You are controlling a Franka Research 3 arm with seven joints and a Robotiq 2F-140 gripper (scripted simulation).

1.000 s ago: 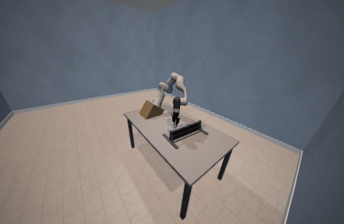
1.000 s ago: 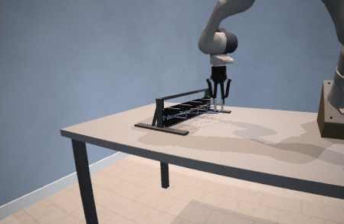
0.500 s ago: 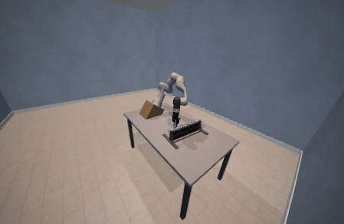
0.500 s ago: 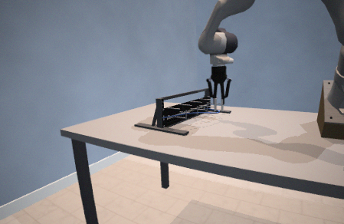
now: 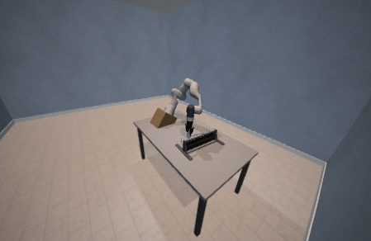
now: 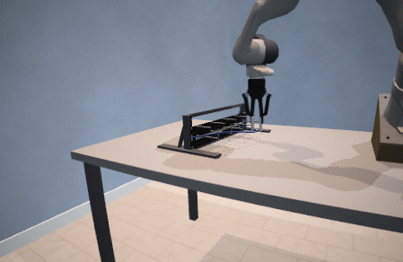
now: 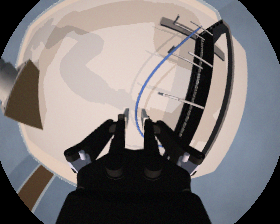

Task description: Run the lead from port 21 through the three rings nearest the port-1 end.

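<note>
Right now my hand is 150 mm short of the black rack, 80 mm to the right of it and 10 mm above it.
</note>
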